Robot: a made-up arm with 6 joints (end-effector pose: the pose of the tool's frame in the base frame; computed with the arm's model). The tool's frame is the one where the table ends.
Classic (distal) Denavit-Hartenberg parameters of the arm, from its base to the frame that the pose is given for. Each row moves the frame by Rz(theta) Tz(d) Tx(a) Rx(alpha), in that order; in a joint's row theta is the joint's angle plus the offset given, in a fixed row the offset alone. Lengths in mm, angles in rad.
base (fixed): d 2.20  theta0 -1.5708  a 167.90  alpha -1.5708
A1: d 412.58  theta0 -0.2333  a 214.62  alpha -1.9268
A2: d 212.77  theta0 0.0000  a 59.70  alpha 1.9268
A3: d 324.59  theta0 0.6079  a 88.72  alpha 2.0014
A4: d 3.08  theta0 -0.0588  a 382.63  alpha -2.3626
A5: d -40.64  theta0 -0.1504  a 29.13  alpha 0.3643
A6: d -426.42  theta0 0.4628  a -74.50  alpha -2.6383
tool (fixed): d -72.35  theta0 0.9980  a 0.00  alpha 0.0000
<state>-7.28 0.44 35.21 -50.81 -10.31 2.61</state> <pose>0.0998 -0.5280 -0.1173 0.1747 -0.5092 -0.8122 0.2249</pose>
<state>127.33 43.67 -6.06 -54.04 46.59 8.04</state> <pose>0.1388 0.0318 -0.0639 0.4321 -0.3308 0.8096 0.2198</pose>
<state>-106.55 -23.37 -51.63 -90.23 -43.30 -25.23</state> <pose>0.1299 -0.3361 0.1670 -0.5365 -0.6205 0.5456 0.1715</pose>
Working (the frame after each row of the table, in the pose's form):
after base (fixed): 0.0000 -0.1679 0.0022 -0.5000 0.5000 -0.5000 0.5000
after A1: 0.4126 -0.0609 0.1882 0.2400 -0.4568 0.5398 0.6651
after A2: 0.3606 -0.2135 0.3393 0.8116 0.0959 0.5522 0.1652
after A3: 0.6941 -0.2137 0.2942 -0.6312 -0.5547 -0.1022 0.5324
after A4: 0.3750 -0.2951 0.4890 -0.2788 0.1048 -0.9509 0.0845
after A5: 0.3354 -0.2708 0.4704 0.3532 0.1889 0.8721 0.2809
after A6: 0.0722 -0.3718 0.1420 -0.1741 -0.8016 0.3970 0.4117

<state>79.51 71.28 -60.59 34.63 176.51 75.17</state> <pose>0.1695 -0.6190 -0.1292 0.1921 -0.1530 0.3350 0.9097</pose>
Working (the frame after each row of the table, in the pose's form):
after base (fixed): 0.0000 -0.1679 0.0022 -0.5000 0.5000 -0.5000 0.5000
after A1: 0.4126 -0.2547 -0.1941 -0.6515 0.5149 0.4847 0.2748
after A2: 0.2854 -0.0981 -0.2843 -0.1795 0.9104 -0.3391 0.1547
after A3: 0.3540 -0.3422 -0.5055 -0.1406 0.1501 -0.9105 0.3587
after A4: 0.2465 -0.7087 -0.5285 -0.5826 0.7910 -0.1275 0.1365
after A5: 0.2343 -0.6780 -0.4910 0.7387 0.6739 0.0002 0.0075
after A6: 0.1587 -0.6516 -0.0656 0.2418 -0.0424 -0.1412 0.9591

